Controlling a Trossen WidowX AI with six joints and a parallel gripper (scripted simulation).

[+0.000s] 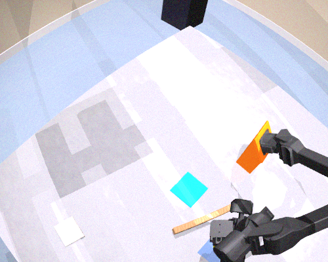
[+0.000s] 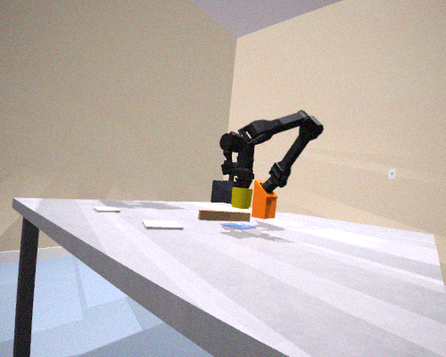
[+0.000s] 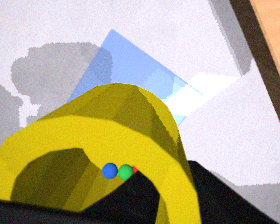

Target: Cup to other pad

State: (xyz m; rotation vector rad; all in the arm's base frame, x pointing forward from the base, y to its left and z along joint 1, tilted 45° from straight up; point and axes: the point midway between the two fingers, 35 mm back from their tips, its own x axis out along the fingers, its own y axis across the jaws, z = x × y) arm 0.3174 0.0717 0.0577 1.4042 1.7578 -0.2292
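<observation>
Right now the cyan pad is 19 cm to the right of my gripper tip, 10 cm below it and 7 cm behind it. Round my gripper tip: green marble (3 cm to the left, 2 cm below, 1 cm ahead); yellow cup (2 cm ahead, 1 cm to the left); blue marble (3 cm to the left, 2 cm below, 2 cm ahead).
</observation>
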